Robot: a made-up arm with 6 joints.
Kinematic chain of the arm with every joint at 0, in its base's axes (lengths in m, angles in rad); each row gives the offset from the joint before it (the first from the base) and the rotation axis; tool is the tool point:
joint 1: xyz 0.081 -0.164 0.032 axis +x
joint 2: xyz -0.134 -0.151 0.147 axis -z
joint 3: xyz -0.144 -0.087 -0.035 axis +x
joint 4: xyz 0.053 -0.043 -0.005 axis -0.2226 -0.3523 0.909
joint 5: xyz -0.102 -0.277 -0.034 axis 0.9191 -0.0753 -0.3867
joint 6: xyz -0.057 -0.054 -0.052 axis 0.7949 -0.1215 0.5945
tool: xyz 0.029 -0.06 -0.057
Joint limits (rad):
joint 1: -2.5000..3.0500
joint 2: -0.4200..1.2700
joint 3: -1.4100..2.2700
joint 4: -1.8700..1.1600
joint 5: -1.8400..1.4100
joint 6: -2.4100..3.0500
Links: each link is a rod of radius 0.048 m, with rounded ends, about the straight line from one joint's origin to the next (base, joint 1, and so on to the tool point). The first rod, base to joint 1, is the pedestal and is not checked.
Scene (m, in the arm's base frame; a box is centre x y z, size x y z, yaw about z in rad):
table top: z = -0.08
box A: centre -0.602 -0.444 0.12 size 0.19 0.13 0.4 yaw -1
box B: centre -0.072 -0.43 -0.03 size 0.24 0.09 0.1 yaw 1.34
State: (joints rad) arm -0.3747 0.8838 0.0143 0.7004 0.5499 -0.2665
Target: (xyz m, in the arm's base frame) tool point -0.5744 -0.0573 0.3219
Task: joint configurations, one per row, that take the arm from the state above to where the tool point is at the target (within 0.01 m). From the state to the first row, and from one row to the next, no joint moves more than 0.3 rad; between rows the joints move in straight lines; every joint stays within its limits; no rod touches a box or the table.
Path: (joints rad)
1: -0.4525 0.7121 -0.1710 0.7661 0.4203 0.0085
2: -0.5304 0.5403 -0.3564 0.8317 0.2907 0.2836
3: -0.6082 0.3686 -0.5417 0.8974 0.1611 0.5586
4: -0.6860 0.1969 -0.7271 0.9630 0.0314 0.8336
5: -0.7639 0.0252 -0.9124 1.0287 -0.0982 1.1086
6: -0.8417 -0.1466 -1.0977 1.0943 -0.2278 1.3837
7: -0.9195 -0.3183 -1.2831 1.1600 -0.3574 1.6587
8: -0.9303 -0.0914 -1.2016 1.0432 -0.2154 1.3792
9: -0.9410 0.1355 -1.1201 0.9264 -0.0734 1.0997
10: -0.9517 0.3624 -1.0387 0.8095 0.0686 0.8202
11: -0.9624 0.5893 -0.9572 0.6927 0.2106 0.5407
12: -0.9731 0.8162 -0.8757 0.5759 0.3526 0.2612
13: -0.9838 1.0431 -0.7943 0.4591 0.4946 -0.0183
14: -0.9945 1.2700 -0.7128 0.3423 0.6366 -0.2978

